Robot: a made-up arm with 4 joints.
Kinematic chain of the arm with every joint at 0, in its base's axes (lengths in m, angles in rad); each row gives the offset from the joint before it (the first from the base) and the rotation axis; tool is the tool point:
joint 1: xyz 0 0 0.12 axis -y
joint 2: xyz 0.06 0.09 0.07 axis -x
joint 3: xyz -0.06 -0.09 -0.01 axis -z
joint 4: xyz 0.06 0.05 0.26 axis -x
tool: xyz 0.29 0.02 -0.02
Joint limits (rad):
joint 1: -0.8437..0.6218
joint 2: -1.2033..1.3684
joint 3: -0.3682..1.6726
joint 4: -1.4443..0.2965
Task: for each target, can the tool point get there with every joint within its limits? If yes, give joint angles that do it. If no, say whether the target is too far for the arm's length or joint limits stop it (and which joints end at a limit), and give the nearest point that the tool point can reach.
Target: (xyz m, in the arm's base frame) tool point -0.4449 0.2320 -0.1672
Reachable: no: joint limits stop it (at a limit: joint 1, joint 2, joint 3, joint 4) | nearest point -0.1791 -0.2797 -0.0760 | short by 0.584 m
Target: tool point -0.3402 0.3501 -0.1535
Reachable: no: joint limits stop it (at a limit: joint 1, joint 2, joint 3) | nearest point 0.2080 0.3519 -0.0945 | short by 0.551 m
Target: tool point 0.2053 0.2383 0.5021
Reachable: yes | joints 0.4319 0.6518 -0.0427 -0.4946
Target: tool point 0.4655 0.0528 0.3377
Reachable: yes | joints -0.4211 0.6153 0.5688 -0.3841
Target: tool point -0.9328 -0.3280 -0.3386
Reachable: no: too far | nearest point -0.1791 -0.2797 -0.0760 | short by 0.800 m
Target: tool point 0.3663 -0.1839 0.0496
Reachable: yes | joints -0.4818 -0.9772 0.3099 -0.7133
